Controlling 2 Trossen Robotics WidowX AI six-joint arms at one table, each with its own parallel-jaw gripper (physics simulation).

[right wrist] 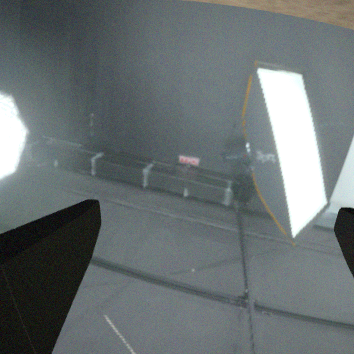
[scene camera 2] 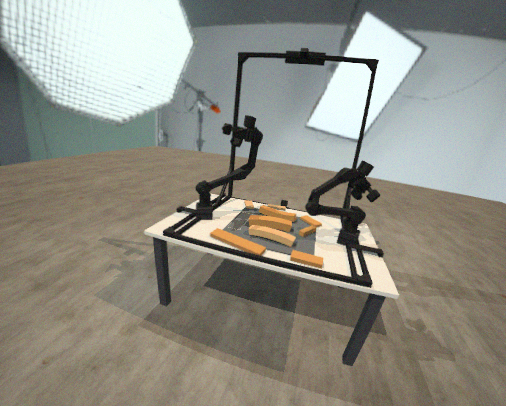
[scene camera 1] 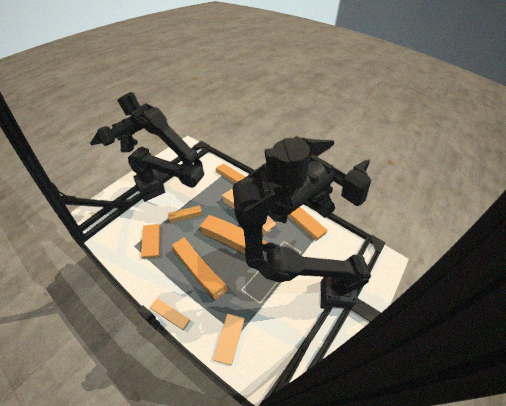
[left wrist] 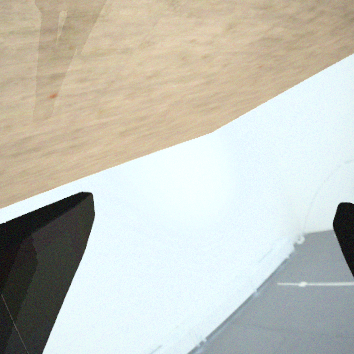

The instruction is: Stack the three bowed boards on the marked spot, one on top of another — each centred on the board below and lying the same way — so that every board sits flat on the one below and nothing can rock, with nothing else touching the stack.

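Places are measured from the left arm's base along level axes (x right, y back, z down), in metres.
Pixels of known places: left gripper, fingertip midpoint: (scene camera 2: pixel 371 190) (scene camera 1: pixel 96 142) (left wrist: pixel 218 209); right gripper, fingertip midpoint: (right wrist: pixel 221 216) (scene camera 2: pixel 228 129) (scene camera 1: pixel 350 151); left arm's base at its link origin: (scene camera 2: pixel 350 230) (scene camera 1: pixel 147 178); right arm's base at its link origin: (scene camera 2: pixel 204 205) (scene camera 1: pixel 341 286).
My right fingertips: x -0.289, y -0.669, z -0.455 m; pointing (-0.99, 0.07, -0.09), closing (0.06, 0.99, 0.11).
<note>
Ahead of a thing's pixels: the offset from my right fingertips to its top centre. "spot": to the spot under its first point.
Three orange bowed boards lie apart on the dark mat. One board @(dz +0.473, dx +0.298, dy +0.209 m) (scene camera 1: pixel 199 269) (scene camera 2: pixel 277 214) is nearest the front in scene camera 1. The middle board @(dz +0.468, dx +0.132, dy +0.248 m) (scene camera 1: pixel 222 233) (scene camera 2: pixel 270 223) lies beyond it, its end hidden by the right arm. The third board @(dz +0.476, dx +0.015, dy +0.323 m) (scene camera 1: pixel 228 198) (scene camera 2: pixel 272 235) is mostly hidden by that arm there. The marked spot @(spot: dz +0.523, dx +0.202, dy +0.031 m) (scene camera 1: pixel 251 296) is a thin outline, partly covered by the arm. My right gripper (scene camera 1: pixel 350 152) (right wrist: pixel 221 216) is open and empty, high above the table. My left gripper (scene camera 1: pixel 109 145) (left wrist: pixel 218 209) is open and empty, high beside the table's left side.
A long straight board @(dz +0.499, dx -0.149, dy +0.218 m) (scene camera 1: pixel 308 223) (scene camera 2: pixel 237 242) lies along one table edge. Several short orange blocks lie around the mat, among them one block @(dz +0.505, dx +0.339, dy -0.047 m) (scene camera 1: pixel 229 340) near the marked spot's end, another block @(dz +0.511, dx +0.453, dy +0.120 m) (scene camera 1: pixel 170 314) and a third block @(dz +0.508, dx +0.391, dy +0.408 m) (scene camera 1: pixel 150 241). A black frame (scene camera 2: pixel 240 100) rises over the table.
</note>
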